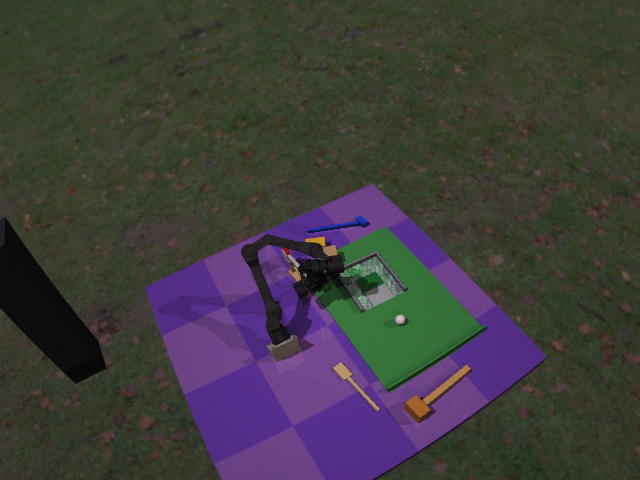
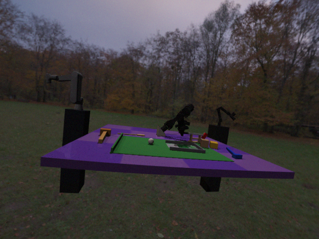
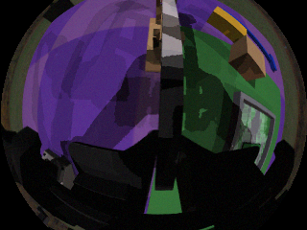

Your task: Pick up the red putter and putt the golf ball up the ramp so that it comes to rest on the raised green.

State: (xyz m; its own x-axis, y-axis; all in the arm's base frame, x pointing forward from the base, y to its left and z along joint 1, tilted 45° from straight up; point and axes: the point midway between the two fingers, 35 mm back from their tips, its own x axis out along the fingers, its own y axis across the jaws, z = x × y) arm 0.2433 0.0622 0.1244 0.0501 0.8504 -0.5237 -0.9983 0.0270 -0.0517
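My gripper tip is 10 mm past the red putter, 120 mm to the right of it and 20 mm below it. The rest, counted from my gripper tip: white golf ball 200 mm ahead, 320 mm to the right, 30 mm below; then green mat 230 mm ahead, 190 mm to the right, 50 mm below; then yellow block 140 mm ahead, 240 mm to the left, 30 mm below.
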